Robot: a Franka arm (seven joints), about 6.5 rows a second.
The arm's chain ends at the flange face. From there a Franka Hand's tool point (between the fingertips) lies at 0.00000 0.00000 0.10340 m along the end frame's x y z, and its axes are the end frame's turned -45 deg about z.
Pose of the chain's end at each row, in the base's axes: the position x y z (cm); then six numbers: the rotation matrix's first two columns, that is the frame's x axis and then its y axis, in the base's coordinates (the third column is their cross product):
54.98 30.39 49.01 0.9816 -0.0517 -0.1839 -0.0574 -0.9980 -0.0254
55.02 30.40 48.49 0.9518 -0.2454 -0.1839 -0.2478 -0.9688 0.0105
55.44 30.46 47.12 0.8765 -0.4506 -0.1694 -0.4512 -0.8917 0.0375
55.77 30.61 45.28 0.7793 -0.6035 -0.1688 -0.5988 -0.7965 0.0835
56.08 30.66 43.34 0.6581 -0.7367 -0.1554 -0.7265 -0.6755 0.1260
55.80 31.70 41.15 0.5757 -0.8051 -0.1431 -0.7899 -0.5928 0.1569
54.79 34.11 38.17 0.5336 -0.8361 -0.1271 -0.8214 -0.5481 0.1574
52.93 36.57 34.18 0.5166 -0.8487 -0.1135 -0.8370 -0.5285 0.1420
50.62 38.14 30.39 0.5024 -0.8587 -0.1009 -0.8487 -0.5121 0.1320
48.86 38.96 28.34 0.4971 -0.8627 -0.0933 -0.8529 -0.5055 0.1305
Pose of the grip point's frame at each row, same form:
53.10 30.76 38.85 0.7347 0.6691 -0.1121 0.6535 -0.7422 -0.1480
53.15 30.77 38.33 0.8482 0.5115 -0.1375 0.4978 -0.8586 -0.1226
53.70 30.91 36.94 0.9388 0.3119 -0.1463 0.3007 -0.9491 -0.0933
53.86 30.98 35.13 0.9745 0.1365 -0.1784 0.1276 -0.9899 -0.0603
54.03 30.97 33.21 0.9791 -0.0433 -0.1990 -0.0484 -0.9986 -0.0208
53.62 31.93 31.05 0.9656 -0.1501 -0.2121 -0.1515 -0.9885 0.0098
52.71 34.32 28.04 0.9581 -0.2036 -0.2012 -0.2035 -0.9788 0.0214
51.06 36.79 24.01 0.9571 -0.2264 -0.1807 -0.2266 -0.9738 0.0202
48.91 38.34 20.19 0.9554 -0.2451 -0.1647 -0.2449 -0.9693 0.0220
47.21 39.11 18.13 0.9546 -0.2526 -0.1583 -0.2516 -0.9675 0.0263

